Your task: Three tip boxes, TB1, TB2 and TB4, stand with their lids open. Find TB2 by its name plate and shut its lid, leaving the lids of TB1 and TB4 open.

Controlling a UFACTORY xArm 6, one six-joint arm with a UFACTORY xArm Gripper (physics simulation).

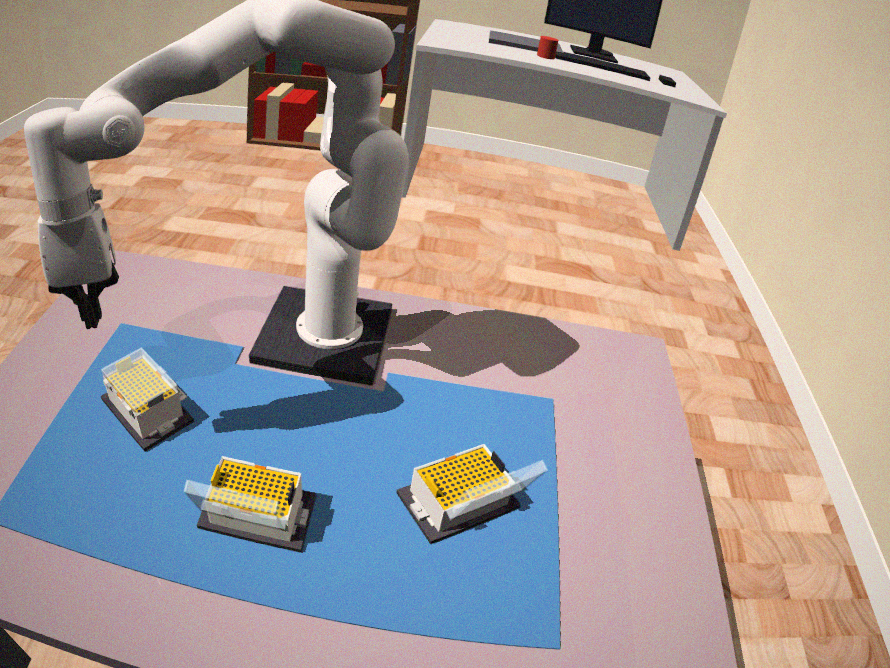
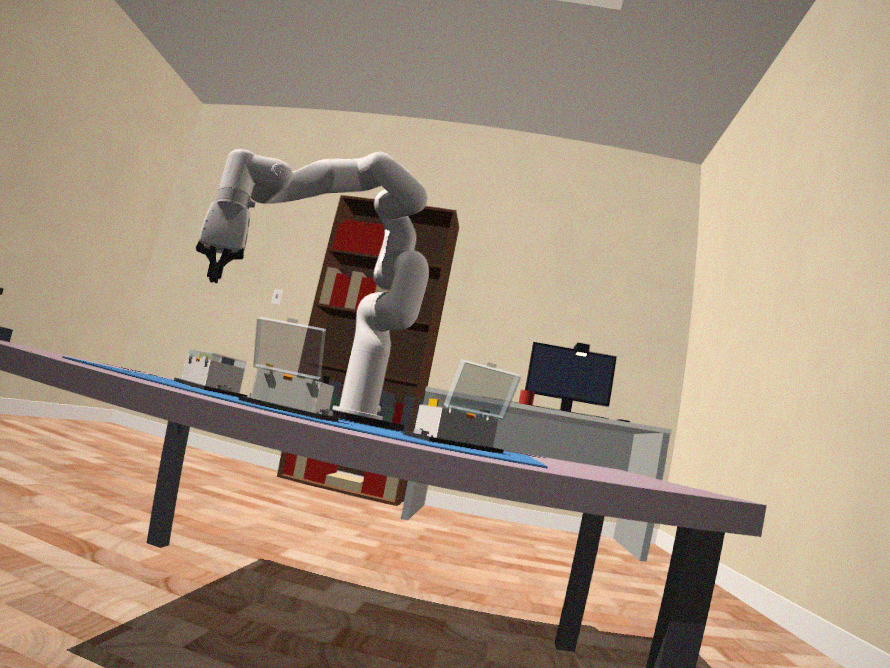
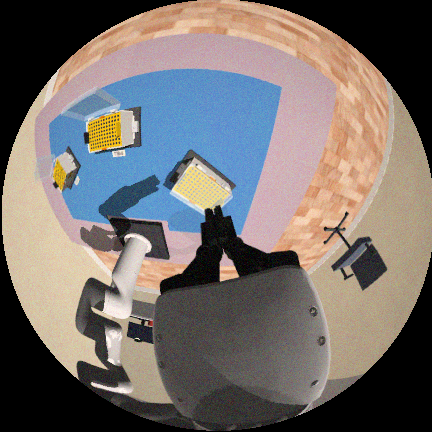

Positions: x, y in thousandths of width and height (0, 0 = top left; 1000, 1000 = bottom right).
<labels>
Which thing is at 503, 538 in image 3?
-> My gripper.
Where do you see a TB4 tip box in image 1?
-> At 306, 727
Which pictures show my gripper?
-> Image 1, image 2 and image 3: all of them.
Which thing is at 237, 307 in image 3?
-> A TB4 tip box.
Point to a TB1 tip box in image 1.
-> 504, 719
</labels>
